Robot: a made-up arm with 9 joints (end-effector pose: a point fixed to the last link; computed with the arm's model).
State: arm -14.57 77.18 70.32 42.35 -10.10 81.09 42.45 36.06 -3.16
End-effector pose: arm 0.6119 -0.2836 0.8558 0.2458 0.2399 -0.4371 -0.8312
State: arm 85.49 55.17 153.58 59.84 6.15 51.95 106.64 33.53 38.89
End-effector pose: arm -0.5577 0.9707 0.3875 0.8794 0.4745 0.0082 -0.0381
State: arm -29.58 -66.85 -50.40 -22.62 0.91 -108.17 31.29 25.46 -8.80
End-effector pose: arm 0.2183 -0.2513 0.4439 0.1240 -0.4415 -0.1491 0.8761
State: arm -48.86 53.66 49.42 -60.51 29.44 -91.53 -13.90 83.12 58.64
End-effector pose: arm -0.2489 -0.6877 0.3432 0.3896 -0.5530 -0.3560 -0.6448
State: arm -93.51 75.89 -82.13 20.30 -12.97 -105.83 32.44 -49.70 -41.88
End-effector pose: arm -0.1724 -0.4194 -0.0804 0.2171 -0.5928 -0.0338 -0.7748
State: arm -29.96 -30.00 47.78 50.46 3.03 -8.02 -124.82 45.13 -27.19
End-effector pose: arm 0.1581 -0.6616 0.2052 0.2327 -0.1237 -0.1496 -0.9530
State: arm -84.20 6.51 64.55 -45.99 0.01 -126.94 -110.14 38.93 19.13
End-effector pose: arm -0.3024 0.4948 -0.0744 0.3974 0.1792 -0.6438 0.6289
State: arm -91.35 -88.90 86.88 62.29 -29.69 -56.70 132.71 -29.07 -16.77
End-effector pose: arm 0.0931 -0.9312 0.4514 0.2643 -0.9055 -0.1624 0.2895
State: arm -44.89 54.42 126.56 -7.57 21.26 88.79 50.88 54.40 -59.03
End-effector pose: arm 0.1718 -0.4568 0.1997 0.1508 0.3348 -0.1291 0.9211
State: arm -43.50 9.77 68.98 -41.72 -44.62 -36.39 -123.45 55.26 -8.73
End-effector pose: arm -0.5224 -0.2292 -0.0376 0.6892 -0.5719 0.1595 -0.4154
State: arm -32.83 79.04 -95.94 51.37 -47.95 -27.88 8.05 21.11 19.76
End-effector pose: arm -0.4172 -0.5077 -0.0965 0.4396 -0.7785 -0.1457 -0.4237
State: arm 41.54 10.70 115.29 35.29 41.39 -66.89 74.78 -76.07 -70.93
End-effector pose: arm 0.3466 0.0948 0.0351 0.1365 0.1290 0.4428 -0.8767
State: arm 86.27 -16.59 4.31 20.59 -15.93 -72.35 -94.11 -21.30 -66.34
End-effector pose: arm -0.3126 -0.0623 0.2985 0.7897 -0.3012 0.5251 0.1001
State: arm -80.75 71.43 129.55 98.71 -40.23 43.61 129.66 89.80 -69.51
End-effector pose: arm 0.1768 -0.2748 0.3888 0.0784 -0.2994 -0.0490 -0.9496
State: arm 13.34 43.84 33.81 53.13 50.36 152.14 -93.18 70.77 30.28
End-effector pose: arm 0.5514 0.0279 0.6276 0.1910 0.3858 0.4510 -0.7818
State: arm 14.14 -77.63 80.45 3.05 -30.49 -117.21 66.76 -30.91 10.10
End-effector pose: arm -0.7015 -0.4574 -0.0206 0.0025 -0.6913 0.0128 -0.7224
